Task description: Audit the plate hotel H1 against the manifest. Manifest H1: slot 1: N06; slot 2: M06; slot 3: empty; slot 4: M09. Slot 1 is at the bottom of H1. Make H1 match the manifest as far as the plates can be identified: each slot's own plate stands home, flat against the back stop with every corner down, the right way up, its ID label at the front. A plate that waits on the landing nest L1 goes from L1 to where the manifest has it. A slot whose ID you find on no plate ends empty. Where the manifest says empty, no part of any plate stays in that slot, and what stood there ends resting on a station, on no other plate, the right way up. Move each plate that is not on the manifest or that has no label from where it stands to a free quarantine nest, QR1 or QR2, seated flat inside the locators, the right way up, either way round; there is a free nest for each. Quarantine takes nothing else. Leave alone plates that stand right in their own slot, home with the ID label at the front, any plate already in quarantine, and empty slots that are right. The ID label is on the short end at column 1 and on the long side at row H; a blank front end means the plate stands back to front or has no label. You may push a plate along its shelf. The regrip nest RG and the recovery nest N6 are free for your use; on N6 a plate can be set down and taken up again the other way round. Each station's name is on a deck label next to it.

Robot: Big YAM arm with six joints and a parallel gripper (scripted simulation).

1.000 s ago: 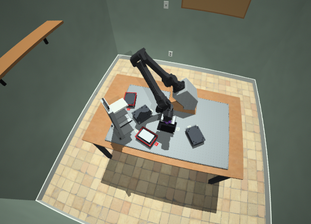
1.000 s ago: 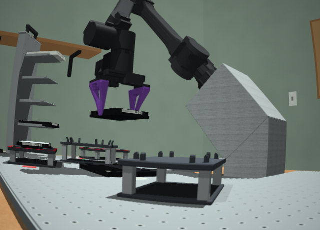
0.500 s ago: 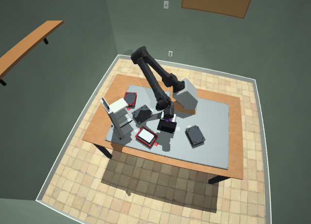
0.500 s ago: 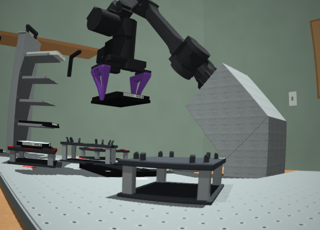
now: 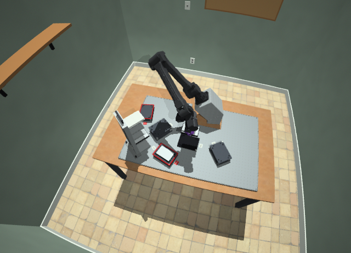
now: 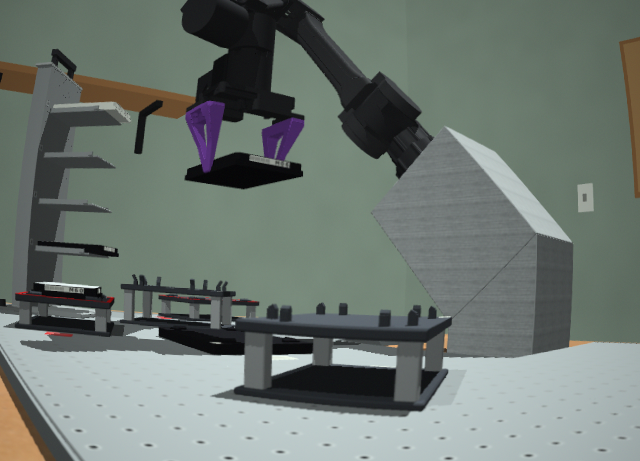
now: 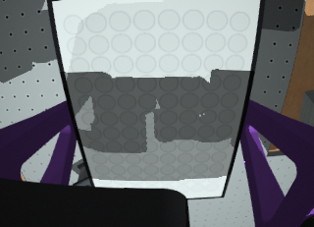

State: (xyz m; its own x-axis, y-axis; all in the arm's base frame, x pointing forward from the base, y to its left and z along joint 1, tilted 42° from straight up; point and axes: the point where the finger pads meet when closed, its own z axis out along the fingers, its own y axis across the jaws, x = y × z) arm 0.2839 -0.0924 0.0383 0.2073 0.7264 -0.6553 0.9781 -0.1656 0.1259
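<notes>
Now: the regrip nest 240 mm to the right of my hand, 150 mm below it and 90 mm behind it. The rest, counted from my hand: flat black nest (200 mm below); RG deck label (200 mm below, 160 mm to the right, 160 mm behind); N6 deck label (200 mm below, 100 mm to the left, 30 mm ahead).
</notes>
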